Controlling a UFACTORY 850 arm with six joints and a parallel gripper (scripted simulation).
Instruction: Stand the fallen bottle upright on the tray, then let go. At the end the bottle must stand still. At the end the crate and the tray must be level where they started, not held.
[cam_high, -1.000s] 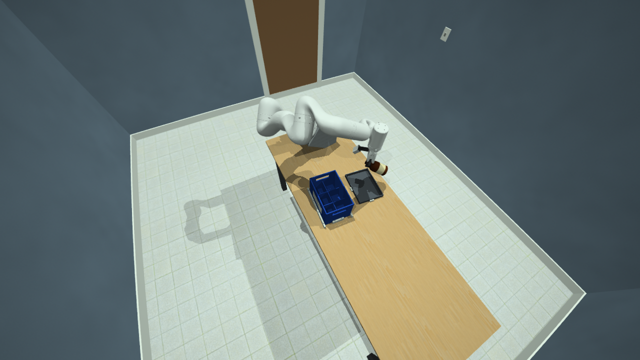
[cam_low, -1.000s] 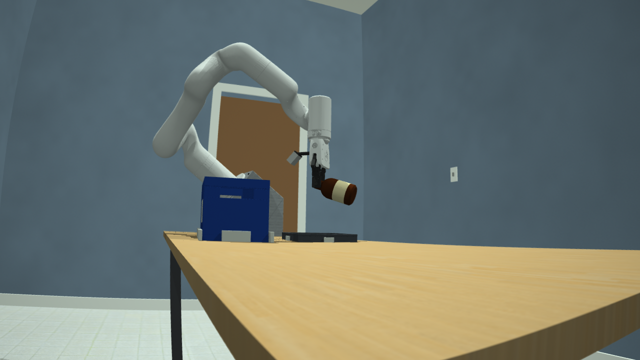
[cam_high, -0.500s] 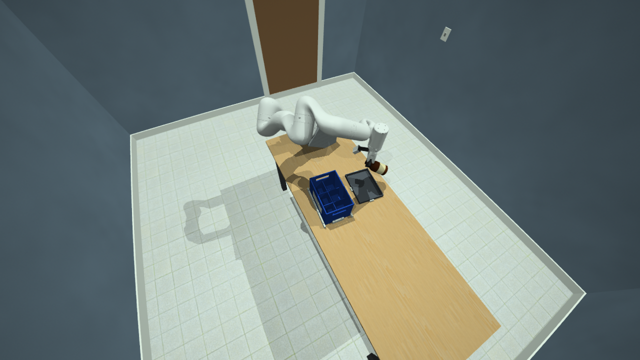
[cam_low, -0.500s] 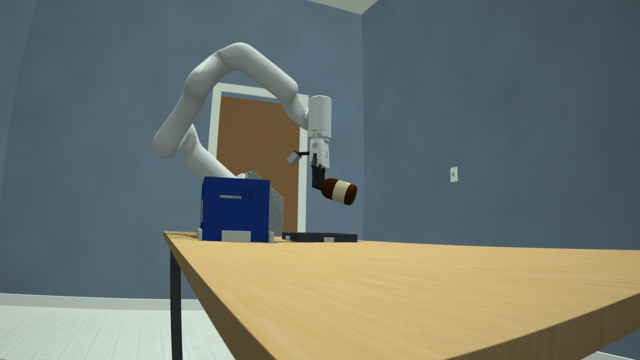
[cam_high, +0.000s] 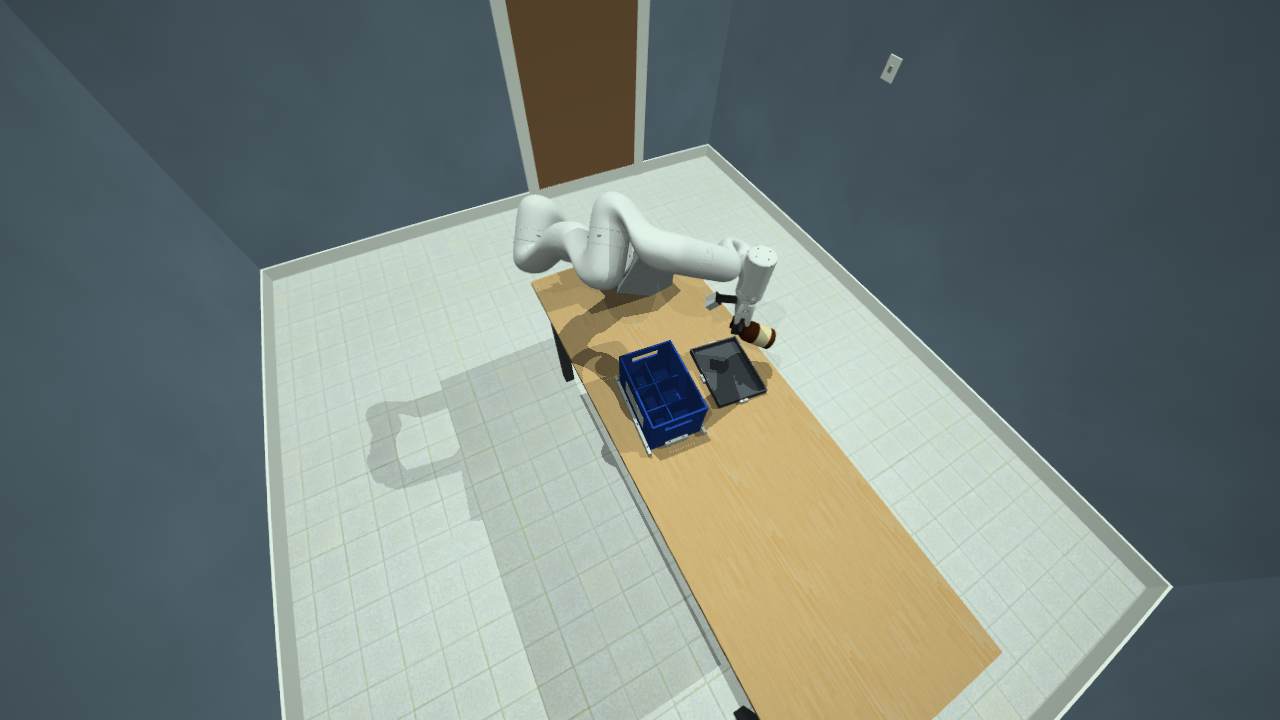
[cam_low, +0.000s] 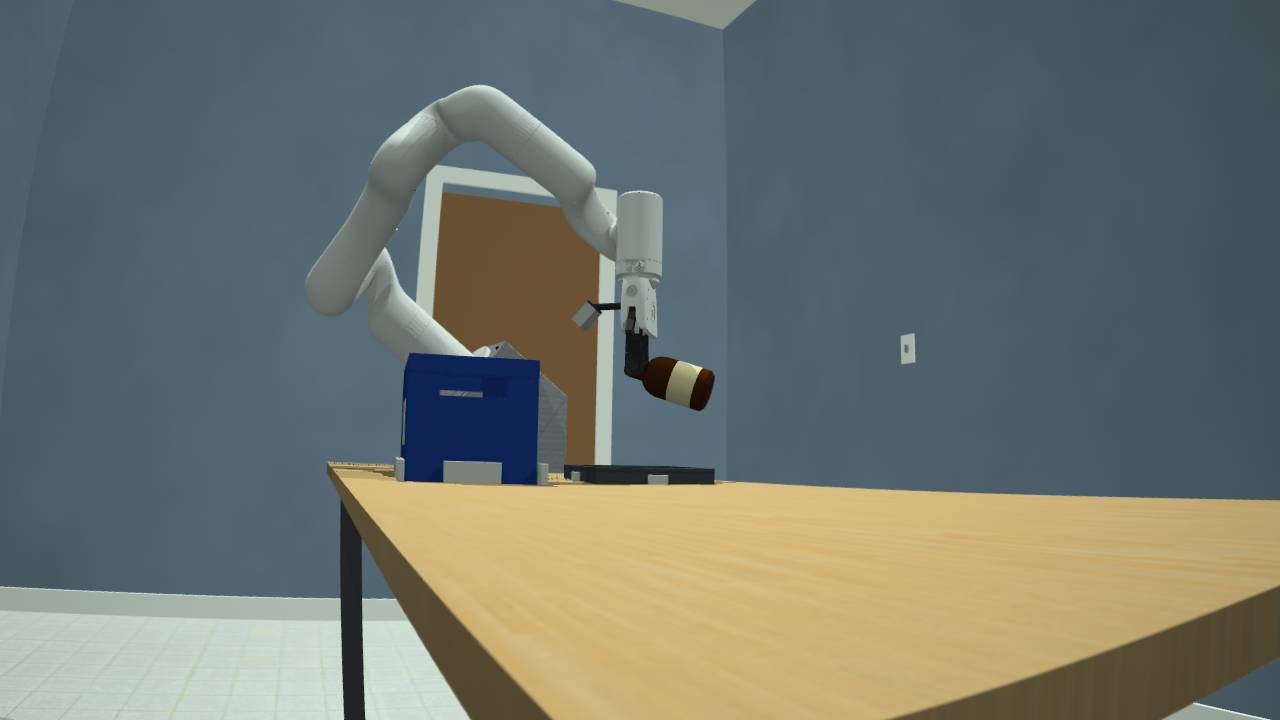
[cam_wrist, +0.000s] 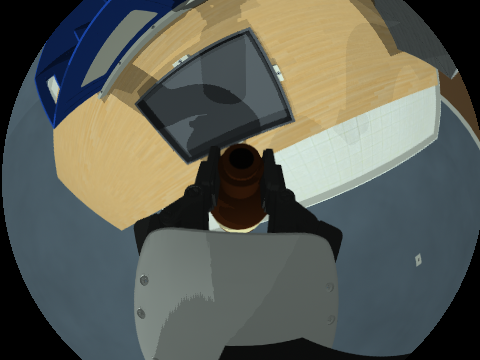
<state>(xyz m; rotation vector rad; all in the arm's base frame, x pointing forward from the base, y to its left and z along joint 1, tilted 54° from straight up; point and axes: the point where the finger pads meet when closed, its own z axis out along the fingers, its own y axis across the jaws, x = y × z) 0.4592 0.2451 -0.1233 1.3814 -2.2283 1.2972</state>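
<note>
Now: hand 30 mm short of the bottle, 40 mm to the right of it and 20 mm above it. Also, from my hand: dark tray: 60 mm ahead, 20 mm to the right, 190 mm below; then blue crate: 80 mm ahead, 320 mm to the right, 120 mm below.
</note>
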